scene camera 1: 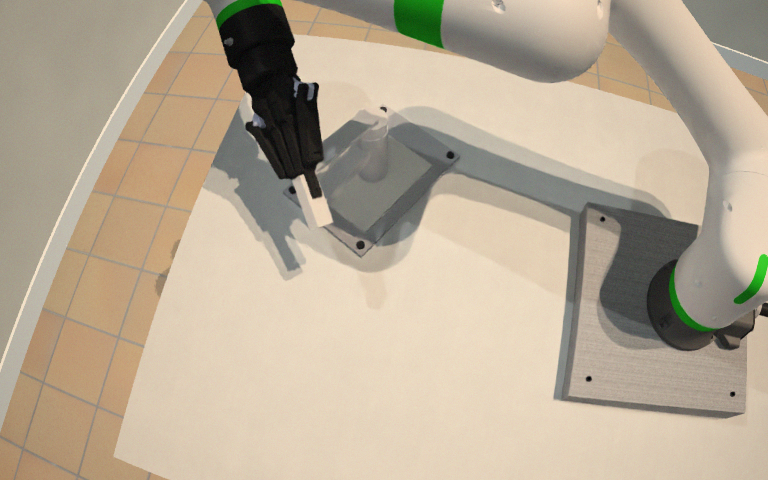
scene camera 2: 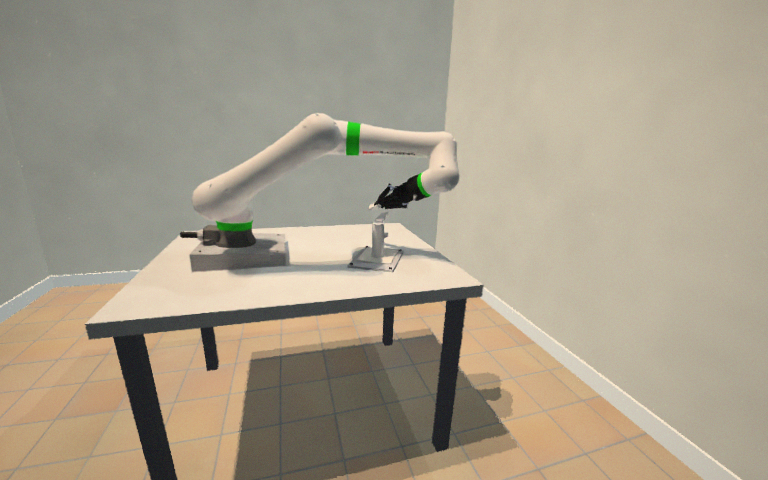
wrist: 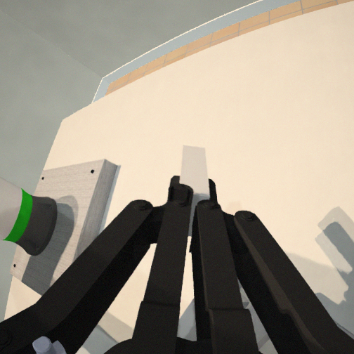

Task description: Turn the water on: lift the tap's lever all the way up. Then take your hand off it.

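Where they show: gripper, fingertip midpoint: [scene camera 1: 321,226] [scene camera 2: 370,207]; arm's base, origin of the base link: [scene camera 1: 685,305] [scene camera 2: 235,242].
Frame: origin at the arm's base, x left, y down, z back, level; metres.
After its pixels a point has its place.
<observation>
The tap is a pale grey column [scene camera 1: 373,161] {x -0.083, y -0.021, z -0.534 m} [scene camera 2: 377,240] {x -0.129, y -0.031, z -0.537 m} standing upright on a square plate. Its lever [scene camera 2: 381,216] {x -0.056, y -0.108, z -0.565 m} slants upward from the column's top in scene camera 2. In scene camera 1 the lever and spout overlap at the column's left and are hard to tell apart. My gripper [scene camera 1: 315,206] {x 0.084, y -0.115, z -0.545 m} [scene camera 2: 373,206] {x 0.084, y -0.115, z -0.545 m} [wrist: 191,163] is shut and empty, its pale fingertips together. It comes down from the far side, with its tips close above the lever's upper end in scene camera 2. Whether they touch the lever cannot be told. The tap's top does not show in the wrist view.
The robot's metal base block [scene camera 1: 651,373] {x 0.119, y 0.007, z -0.048 m} [scene camera 2: 226,260] {x -0.150, y 0.018, z 0.000 m} [wrist: 82,190] is bolted to the white table [scene camera 1: 339,367] {x 0.208, y 0.052, z -0.496 m} [scene camera 2: 226,291] {x -0.330, y 0.052, z -0.036 m} [wrist: 250,115], off to the tap's side. The arm [scene camera 1: 509,33] {x 0.019, y -0.420, z -0.382 m} [scene camera 2: 390,138] {x -0.114, y -0.404, z -0.577 m} arches high over the table. A wall [scene camera 2: 594,169] stands beyond the table's tap end.
</observation>
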